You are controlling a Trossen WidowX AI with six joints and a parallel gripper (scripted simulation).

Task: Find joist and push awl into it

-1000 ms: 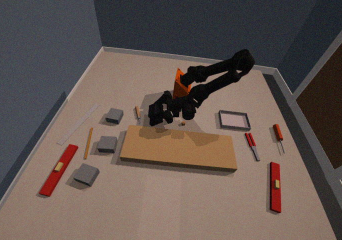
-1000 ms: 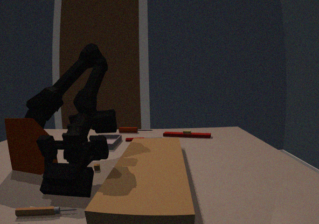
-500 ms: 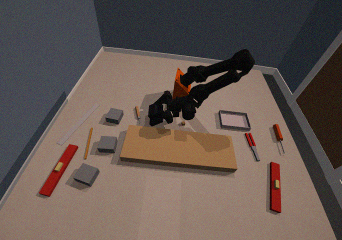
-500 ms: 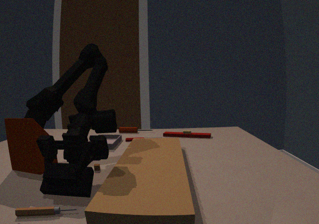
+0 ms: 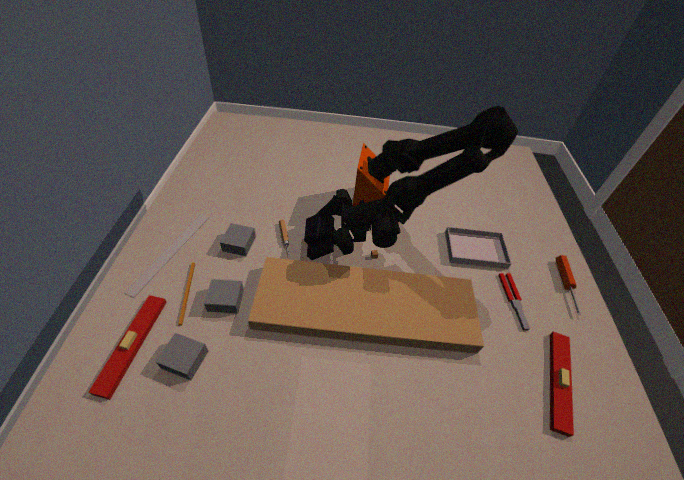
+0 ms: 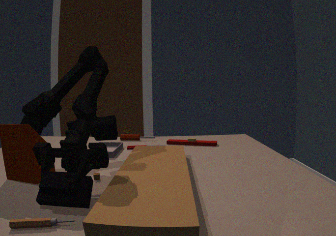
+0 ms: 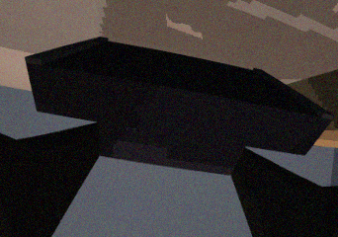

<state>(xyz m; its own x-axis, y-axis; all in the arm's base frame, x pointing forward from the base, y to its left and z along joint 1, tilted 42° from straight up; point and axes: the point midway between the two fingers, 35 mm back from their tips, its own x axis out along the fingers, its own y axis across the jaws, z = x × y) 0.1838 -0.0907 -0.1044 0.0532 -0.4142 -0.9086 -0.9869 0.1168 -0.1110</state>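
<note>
Now: the stud finder 2 cm ahead of my gripper tip and 1 cm below it. The rest, counted from my gripper tip: awl: 8 cm to the right, 5 cm below; then pencil: 17 cm ahead, 30 cm to the right, 6 cm below; then small cube: 4 cm ahead, 17 cm to the left, 5 cm below.
</note>
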